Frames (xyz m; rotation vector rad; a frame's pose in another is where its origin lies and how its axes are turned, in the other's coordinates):
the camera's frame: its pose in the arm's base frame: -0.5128 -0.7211 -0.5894 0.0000 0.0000 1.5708
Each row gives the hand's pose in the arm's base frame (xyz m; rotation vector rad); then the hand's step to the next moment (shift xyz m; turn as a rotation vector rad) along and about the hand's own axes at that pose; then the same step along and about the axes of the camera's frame.
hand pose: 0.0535 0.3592 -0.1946 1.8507 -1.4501 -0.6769
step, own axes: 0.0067 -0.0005 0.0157 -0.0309 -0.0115 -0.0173
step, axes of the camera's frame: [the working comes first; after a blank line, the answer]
step, axes of the arm's base frame: -0.0098 -0.0095 -0.0103 0.0125 0.0350 0.0017

-0.0095 0.0098 -0.0103 0.0350 -0.0125 0.0017
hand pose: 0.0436 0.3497 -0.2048 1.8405 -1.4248 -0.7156
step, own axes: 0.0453 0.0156 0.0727 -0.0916 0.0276 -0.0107
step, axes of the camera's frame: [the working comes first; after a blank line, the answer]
step, axes of the arm's base frame: -0.0541 -0.0600 -0.0324 -0.0304 0.0865 0.0294

-0.0600 0.0541 -0.0324 0.0865 0.0304 0.0294
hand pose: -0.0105 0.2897 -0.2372 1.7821 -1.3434 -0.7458
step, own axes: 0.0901 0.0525 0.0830 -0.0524 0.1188 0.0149
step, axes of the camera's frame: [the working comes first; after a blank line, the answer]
step, axes of the arm's base frame: -0.0699 -0.1135 -0.0003 -0.0873 0.0293 0.0927

-0.1135 0.0699 -0.0003 0.0293 0.0873 0.0927
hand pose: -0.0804 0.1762 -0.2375 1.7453 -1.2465 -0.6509
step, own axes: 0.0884 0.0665 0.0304 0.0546 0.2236 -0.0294
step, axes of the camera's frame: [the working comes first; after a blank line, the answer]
step, axes of the arm's base frame: -0.0240 -0.1007 0.0494 -0.0628 -0.0673 0.2130

-0.1007 0.0240 0.0494 -0.0673 0.0628 0.2130
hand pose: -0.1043 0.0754 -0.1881 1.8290 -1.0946 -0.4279
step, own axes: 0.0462 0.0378 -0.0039 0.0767 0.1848 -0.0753
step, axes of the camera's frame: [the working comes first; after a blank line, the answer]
step, axes of the arm's base frame: 0.0087 -0.0425 0.0412 -0.0004 -0.0543 0.2068

-0.0425 -0.0087 0.0412 -0.0543 0.0004 0.2068
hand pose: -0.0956 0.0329 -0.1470 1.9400 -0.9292 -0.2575
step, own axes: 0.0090 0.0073 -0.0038 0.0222 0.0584 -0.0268
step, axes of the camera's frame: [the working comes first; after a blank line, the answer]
step, axes of the arm's base frame: 0.0045 -0.0058 0.0097 0.0000 -0.0138 0.0666

-0.0058 -0.0045 0.0097 -0.0138 0.0000 0.0666
